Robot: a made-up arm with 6 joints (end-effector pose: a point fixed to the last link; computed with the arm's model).
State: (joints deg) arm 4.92 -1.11 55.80 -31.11 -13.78 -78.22
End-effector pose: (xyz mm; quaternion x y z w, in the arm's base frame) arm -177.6 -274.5 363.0 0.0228 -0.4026 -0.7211 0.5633
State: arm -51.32 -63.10 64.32 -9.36 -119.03 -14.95
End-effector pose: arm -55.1 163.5 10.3 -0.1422 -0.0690 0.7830 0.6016
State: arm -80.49 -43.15 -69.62 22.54 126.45 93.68
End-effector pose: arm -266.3 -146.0 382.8 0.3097 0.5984 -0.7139 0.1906
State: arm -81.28 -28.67 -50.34 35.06 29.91 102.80
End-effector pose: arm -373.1 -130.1 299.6 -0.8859 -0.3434 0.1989 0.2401
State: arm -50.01 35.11 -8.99 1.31 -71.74 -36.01
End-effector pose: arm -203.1 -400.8 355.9 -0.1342 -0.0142 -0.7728 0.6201
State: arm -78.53 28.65 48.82 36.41 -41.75 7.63
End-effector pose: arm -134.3 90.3 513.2 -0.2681 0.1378 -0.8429 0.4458
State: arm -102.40 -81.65 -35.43 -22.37 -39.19 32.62
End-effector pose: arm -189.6 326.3 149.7 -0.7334 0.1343 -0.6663 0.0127
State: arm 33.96 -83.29 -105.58 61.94 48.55 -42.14
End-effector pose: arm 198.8 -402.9 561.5 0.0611 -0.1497 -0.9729 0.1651
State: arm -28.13 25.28 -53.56 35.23 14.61 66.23
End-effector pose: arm 97.6 -625.0 198.8 -0.1224 -0.6473 0.3988 0.6379
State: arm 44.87 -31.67 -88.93 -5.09 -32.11 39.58
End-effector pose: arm 538.9 -297.0 475.1 -0.2461 -0.7267 0.5656 0.3023
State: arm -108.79 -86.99 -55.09 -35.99 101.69 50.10
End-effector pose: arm -206.6 352.7 309.1 -0.6258 0.3168 0.3757 0.6056
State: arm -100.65 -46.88 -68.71 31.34 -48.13 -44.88
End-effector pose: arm -326.8 116.9 394.9 -0.0962 -0.5913 -0.4653 0.6516
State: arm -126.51 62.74 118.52 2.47 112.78 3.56
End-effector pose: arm 181.2 -120.8 496.6 0.2638 0.1784 -0.6768 0.6637
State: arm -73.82 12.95 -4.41 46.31 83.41 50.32
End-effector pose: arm -371.4 -117.5 320.8 -0.4389 -0.6629 0.2887 0.5335
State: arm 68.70 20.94 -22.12 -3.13 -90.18 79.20
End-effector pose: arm 641.2 -259.4 405.5 -0.8078 -0.1928 0.3062 0.4654
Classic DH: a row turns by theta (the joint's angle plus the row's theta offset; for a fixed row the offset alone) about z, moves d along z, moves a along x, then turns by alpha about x. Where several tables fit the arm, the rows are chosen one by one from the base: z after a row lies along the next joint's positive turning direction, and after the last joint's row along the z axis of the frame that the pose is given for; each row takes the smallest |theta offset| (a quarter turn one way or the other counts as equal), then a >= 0, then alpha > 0; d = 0 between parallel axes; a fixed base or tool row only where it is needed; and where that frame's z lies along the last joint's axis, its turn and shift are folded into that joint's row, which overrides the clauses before.
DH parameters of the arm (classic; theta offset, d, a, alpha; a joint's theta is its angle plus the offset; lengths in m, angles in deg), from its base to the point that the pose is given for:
base (fixed): -68.47 1.2941 0.1214 8.35
joint 1: 62.22 -1.0855 0.0011 -77.74
joint 2: 7.68 -0.2158 -0.0142 -106.03
joint 3: -50.66 -0.1051 -0.3627 -133.12
joint 4: 0.31 0.0919 0.0297 -51.28
joint 5: 43.59 0.0115 -0.0255 -86.66
joint 6: 19.05 0.0268 0.0237 49.99
tool (fixed): -90.86 0.0207 0 0

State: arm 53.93 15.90 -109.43 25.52 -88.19 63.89
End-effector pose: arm 614.7 23.1 285.0 -0.1802 -0.3713 0.8345 0.3651
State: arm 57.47 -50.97 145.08 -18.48 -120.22 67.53
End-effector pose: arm 55.5 -46.6 226.8 0.1781 0.8802 -0.4265 0.1080
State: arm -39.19 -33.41 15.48 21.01 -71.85 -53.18
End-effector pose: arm -342.3 -54.3 177.9 0.0691 -0.6471 -0.7399 0.1704
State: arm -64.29 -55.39 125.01 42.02 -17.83 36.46
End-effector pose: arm 310.1 139.3 223.5 0.2641 -0.0370 0.9410 0.2083
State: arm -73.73 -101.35 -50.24 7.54 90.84 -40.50
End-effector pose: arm -345.2 154.3 183.7 -0.4551 0.0212 0.3320 0.8260
